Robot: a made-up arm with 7 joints.
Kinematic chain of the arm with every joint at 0, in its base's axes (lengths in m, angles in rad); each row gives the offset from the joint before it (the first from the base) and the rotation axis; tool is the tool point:
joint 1: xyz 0 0 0.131 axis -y
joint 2: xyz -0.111 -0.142 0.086 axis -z
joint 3: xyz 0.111 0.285 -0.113 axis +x
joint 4: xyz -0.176 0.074 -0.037 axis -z
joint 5: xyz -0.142 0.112 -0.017 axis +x
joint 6: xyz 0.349 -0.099 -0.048 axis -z
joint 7: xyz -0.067 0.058 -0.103 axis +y
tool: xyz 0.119 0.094 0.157
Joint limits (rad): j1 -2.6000..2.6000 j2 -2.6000..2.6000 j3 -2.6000..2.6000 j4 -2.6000..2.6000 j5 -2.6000..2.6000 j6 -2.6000..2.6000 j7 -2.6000..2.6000
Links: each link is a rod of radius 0.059 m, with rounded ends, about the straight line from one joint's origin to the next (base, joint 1, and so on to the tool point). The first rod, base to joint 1, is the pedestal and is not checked.
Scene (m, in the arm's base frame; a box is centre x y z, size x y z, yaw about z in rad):
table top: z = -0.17
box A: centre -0.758 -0.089 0.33 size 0.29 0.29 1 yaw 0.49
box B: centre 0.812 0.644 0 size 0.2 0.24 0.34 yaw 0.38
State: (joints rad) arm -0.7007 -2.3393 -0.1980 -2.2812 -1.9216 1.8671 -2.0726
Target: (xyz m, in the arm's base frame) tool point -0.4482 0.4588 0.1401
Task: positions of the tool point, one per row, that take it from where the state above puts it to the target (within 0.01 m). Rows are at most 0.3 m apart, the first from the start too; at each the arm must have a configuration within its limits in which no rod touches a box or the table.
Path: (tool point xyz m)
1: -0.5518 -0.7374 0.3742
2: -0.5945 -0.5966 0.5426
3: -0.5689 -0.4378 0.6855
4: -0.4933 -0.2780 0.7857
5: -0.3892 -0.1288 0.8366
6: -0.5362 0.0437 0.6852
7: -0.5975 0.2061 0.4869
8: -0.5627 0.3471 0.2897
9: -0.4482 0.4588 0.1401

